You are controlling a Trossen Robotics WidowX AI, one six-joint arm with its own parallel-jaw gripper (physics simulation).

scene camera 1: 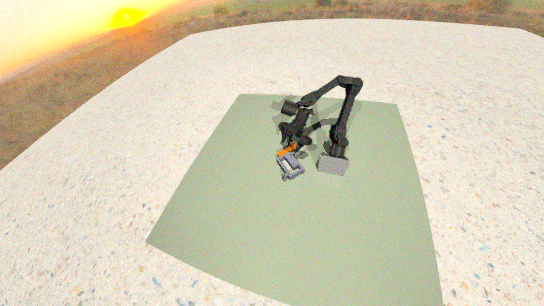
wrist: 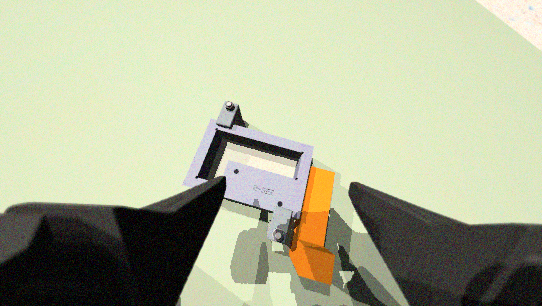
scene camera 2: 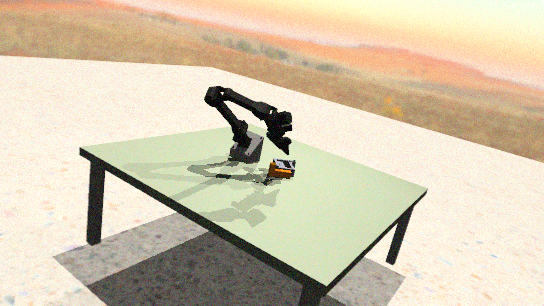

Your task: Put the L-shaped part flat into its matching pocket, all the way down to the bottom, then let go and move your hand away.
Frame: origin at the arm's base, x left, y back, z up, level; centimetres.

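Seen in the pictures: gripper, between the fingertips: (scene camera 1: 288,147) (wrist: 287,184) (scene camera 2: 284,151); arm's base, origin of its link: (scene camera 1: 336,156) (scene camera 2: 244,142).
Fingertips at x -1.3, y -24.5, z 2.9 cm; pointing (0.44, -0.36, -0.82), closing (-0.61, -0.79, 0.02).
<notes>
Offsets run from my fingertips to a thing's middle. "*": to the spot under its first point. Level surfaces: height alone.
The orange L-shaped part {dz -8.2, dx -4.7, dy -2.0 cm} (scene camera 1: 285,151) (scene camera 2: 281,173) (wrist: 320,197) is outside the pocket, beside the right side wall of the lavender-grey fixture block {dz -8.8, dx +4.4, dy +0.9 cm} (wrist: 267,192) in the wrist view. Its long bar runs along that wall and its short leg is at the lower end. Whether it touches the wall is hard to tell. The L-shaped pocket {* dz -10.7, dx +5.3, dy -0.4 cm} (wrist: 257,159) is empty, with dark walls and a cream floor. My gripper (scene camera 2: 286,151) (wrist: 287,184) is open and empty above the block and the part, with the fingertips to either side of the part in the wrist view.
Two small grey clamps with bolts (wrist: 227,115) (wrist: 281,225) stand at opposite sides of the block; the lower one is close to the orange part. The arm's grey base (scene camera 1: 333,165) (scene camera 2: 246,149) stands near the block on the green table top {dz -11.2 cm} (scene camera 1: 300,225) (scene camera 2: 340,200).
</notes>
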